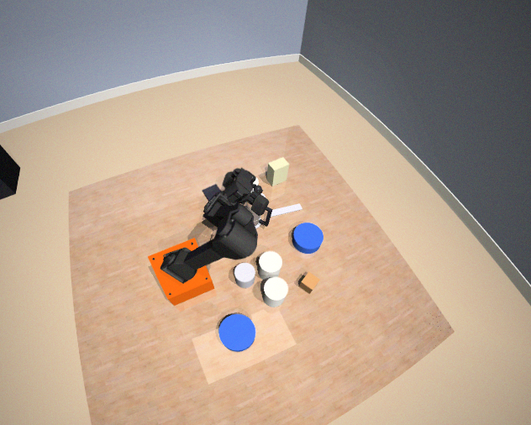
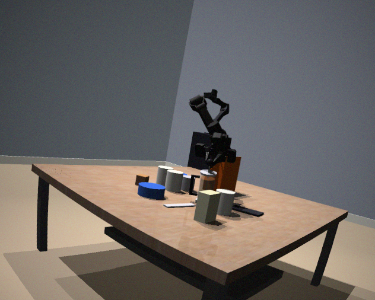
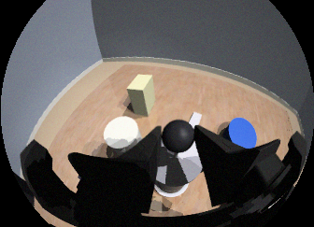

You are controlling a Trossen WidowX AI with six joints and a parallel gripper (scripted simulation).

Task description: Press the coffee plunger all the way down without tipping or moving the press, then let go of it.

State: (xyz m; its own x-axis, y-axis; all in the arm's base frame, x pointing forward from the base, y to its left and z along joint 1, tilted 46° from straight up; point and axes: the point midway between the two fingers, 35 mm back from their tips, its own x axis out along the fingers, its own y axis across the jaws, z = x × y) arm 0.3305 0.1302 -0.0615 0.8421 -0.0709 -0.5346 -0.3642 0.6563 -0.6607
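My gripper tip is now 100 mm above the coffee press, 20 mm to the left of it and 10 mm past it. Round my gripper tip: small brown box: 350 mm to the right, 170 mm below, 50 mm ahead; cream box: 170 mm ahead, 160 mm to the left, 140 mm below; dark slab: 190 mm below, 160 mm to the left, 130 mm behind.
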